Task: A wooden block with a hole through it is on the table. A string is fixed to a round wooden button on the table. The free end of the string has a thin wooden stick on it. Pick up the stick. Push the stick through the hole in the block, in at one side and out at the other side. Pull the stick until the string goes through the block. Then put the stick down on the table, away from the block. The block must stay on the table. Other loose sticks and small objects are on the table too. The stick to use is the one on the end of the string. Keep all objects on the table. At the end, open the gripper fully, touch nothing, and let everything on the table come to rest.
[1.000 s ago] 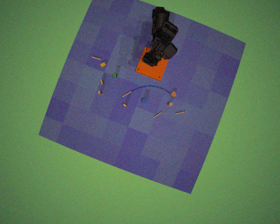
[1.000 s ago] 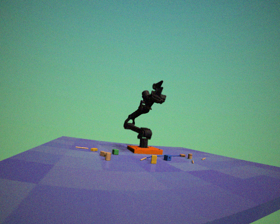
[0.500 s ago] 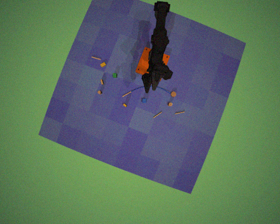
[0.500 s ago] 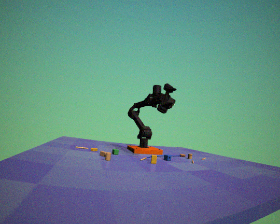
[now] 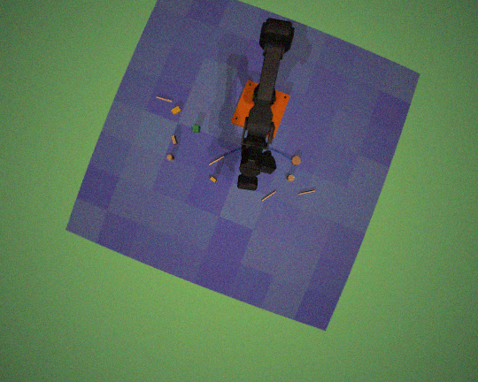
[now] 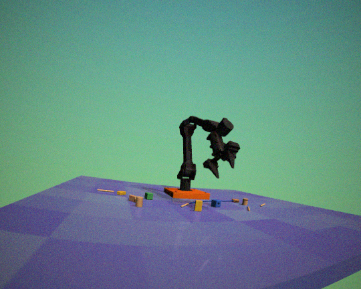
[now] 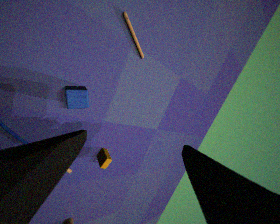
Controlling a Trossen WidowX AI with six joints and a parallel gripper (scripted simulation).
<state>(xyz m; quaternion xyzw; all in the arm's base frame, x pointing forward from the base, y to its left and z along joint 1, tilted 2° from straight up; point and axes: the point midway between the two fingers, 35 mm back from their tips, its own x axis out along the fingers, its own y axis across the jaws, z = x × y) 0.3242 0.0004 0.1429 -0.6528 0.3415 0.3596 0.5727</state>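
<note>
My gripper tip is 13 cm above the blue block and 4 cm past it. Round my gripper tip: thin wooden stick: 14 cm below, 13 cm to the right, 7 cm behind; then wooden cylinder: 19 cm to the left, 13 cm below, 5 cm behind; then round wooden button: 20 cm to the left, 14 cm below, 14 cm behind.
</note>
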